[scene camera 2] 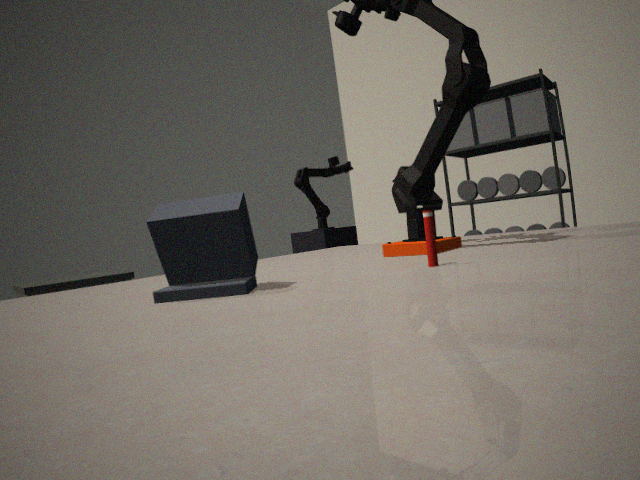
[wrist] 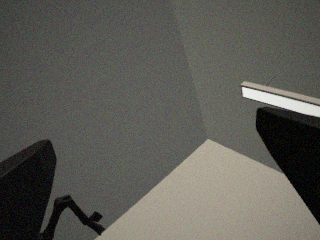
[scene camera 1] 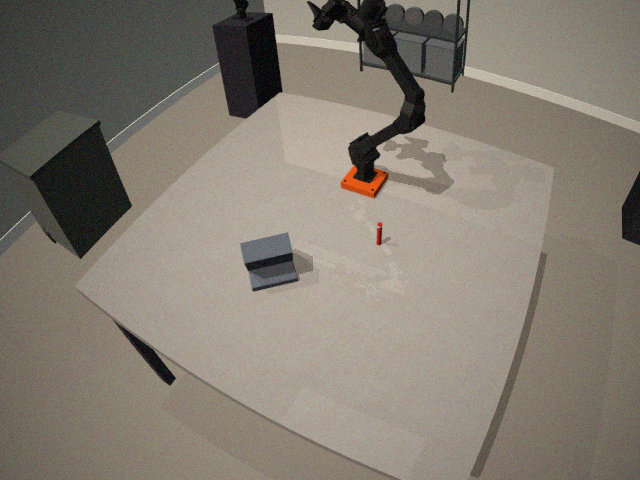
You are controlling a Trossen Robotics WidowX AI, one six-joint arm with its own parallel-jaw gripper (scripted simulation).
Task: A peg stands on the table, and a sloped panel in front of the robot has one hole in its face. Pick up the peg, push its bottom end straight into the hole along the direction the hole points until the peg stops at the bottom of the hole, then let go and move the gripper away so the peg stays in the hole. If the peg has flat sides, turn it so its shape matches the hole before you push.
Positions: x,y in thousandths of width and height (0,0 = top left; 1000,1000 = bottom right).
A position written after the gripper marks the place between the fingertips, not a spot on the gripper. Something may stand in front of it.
The gripper (wrist: 489,556) is open, with nothing in its grasp. Further things: a grey sloped panel (scene camera 2: 321,499).
The grey sloped panel shows as well in scene camera 1 (scene camera 1: 432,520).
